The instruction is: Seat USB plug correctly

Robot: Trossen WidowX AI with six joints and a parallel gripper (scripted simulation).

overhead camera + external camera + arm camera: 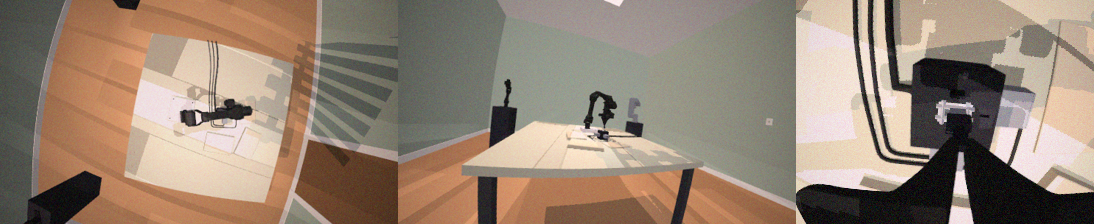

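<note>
Now: gripper tip 2 cm above the USB plug.
</note>
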